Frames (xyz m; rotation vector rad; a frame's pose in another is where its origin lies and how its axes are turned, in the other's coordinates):
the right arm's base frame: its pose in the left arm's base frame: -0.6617 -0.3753 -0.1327 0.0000 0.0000 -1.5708
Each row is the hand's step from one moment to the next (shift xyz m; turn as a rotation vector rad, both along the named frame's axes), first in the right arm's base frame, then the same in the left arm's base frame.
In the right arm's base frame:
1: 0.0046 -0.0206 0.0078 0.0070 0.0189 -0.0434
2: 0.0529 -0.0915 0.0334 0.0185 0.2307 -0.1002
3: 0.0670 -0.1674 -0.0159 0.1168 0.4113 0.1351
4: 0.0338 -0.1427 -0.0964 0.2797 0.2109 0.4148
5: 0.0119 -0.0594 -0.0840 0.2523 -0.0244 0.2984
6: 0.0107 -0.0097 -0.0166 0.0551 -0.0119 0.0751
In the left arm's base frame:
1: -0.0206 -0.0046 0.0078 0.0189 -0.0070 -0.0434
2: -0.0915 -0.0529 0.0334 0.2307 -0.0185 -0.1002
3: -0.1674 -0.0670 -0.0159 0.4113 -0.1168 0.1351
4: -0.1427 -0.0338 -0.0964 0.2109 -0.2797 0.4148
5: -0.0594 -0.0119 -0.0840 -0.0244 -0.2523 0.2984
6: -0.0097 -0.0107 -0.0166 -0.0119 -0.0551 0.0751

